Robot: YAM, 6 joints.
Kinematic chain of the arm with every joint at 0, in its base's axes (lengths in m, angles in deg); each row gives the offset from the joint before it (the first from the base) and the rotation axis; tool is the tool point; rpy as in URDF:
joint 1: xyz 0 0 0.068 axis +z
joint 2: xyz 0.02 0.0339 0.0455 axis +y
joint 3: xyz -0.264 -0.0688 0 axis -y
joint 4: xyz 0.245 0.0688 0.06 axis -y
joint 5: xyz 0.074 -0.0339 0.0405 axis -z
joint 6: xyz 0.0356 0 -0.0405 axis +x
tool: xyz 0 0 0 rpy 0 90 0
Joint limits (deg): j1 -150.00..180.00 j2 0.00..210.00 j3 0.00..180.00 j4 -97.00..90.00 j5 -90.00..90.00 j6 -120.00..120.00
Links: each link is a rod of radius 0.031 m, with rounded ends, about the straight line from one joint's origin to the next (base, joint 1, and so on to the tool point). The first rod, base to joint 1, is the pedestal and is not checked.
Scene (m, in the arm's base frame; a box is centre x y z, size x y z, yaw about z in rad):
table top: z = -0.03
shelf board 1: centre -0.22 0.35 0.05 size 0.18 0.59 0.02 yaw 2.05
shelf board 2: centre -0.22 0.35 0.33 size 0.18 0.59 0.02 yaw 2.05
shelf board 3: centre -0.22 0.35 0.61 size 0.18 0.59 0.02 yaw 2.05
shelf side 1: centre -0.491 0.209 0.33 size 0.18 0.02 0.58 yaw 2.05
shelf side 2: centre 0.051 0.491 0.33 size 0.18 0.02 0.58 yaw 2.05
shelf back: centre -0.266 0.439 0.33 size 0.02 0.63 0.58 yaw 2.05
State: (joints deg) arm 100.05 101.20 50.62 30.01 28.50 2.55
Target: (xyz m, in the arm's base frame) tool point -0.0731 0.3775 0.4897
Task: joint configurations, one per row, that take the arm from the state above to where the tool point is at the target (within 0.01 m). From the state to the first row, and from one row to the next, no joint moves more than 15 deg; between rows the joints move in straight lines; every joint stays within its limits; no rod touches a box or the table.
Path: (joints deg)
1: 95.72 87.52 38.02 28.08 30.96 2.55
2: 91.39 73.84 25.42 26.14 33.42 2.55
3: 91.83 70.16 39.19 28.82 32.29 2.55
4: 92.26 66.47 52.97 31.49 31.17 2.55
5: 92.70 62.79 66.74 34.16 30.05 2.55
6: 96.19 74.06 76.17 34.87 28.26 2.55
7: 99.68 85.32 85.61 35.58 26.48 2.55
8: 103.18 96.59 95.04 36.28 24.70 2.55

